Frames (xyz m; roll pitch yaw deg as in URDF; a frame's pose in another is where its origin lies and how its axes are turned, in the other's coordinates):
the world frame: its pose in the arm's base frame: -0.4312 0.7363 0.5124 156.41 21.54 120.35
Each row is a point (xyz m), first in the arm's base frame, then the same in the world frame.
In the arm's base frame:
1: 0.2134 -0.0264 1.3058
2: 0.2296 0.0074 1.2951
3: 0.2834 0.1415 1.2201
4: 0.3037 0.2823 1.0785
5: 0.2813 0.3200 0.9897
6: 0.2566 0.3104 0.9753
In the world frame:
1: -1.2065 0.3074 -0.2769
2: -1.1830 0.3349 -0.2624
3: -1.0731 0.4247 -0.1826
4: -0.9177 0.4696 -0.0638
5: -0.8443 0.4427 -0.0030
6: -0.8351 0.4140 -0.0026

